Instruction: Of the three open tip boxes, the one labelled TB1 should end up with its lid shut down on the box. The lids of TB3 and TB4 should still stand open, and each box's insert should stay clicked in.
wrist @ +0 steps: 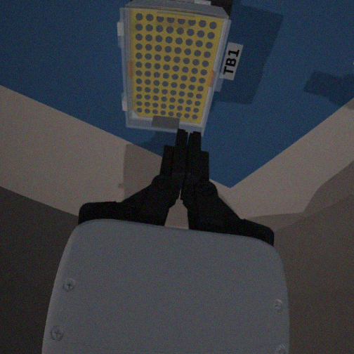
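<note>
The box labelled TB1 (172,123) is at the top centre of the wrist view, with its label (232,61) on its right side. Its translucent lid (123,55) lies over the yellow insert (172,70), whose rows of holes look hazy through it. Whether the lid is fully down cannot be told. The insert looks level, with orange tabs at both sides. My gripper (185,144) is shut and empty, its tips by the near edge of the box at the right; contact cannot be told. TB3 and TB4 do not show.
The box is over a blue mat (270,135), whose near corner points toward the gripper's right. A beige surface (60,145) borders the mat. A dark part shows behind the box at the top edge. Shadows fall on the mat to the right.
</note>
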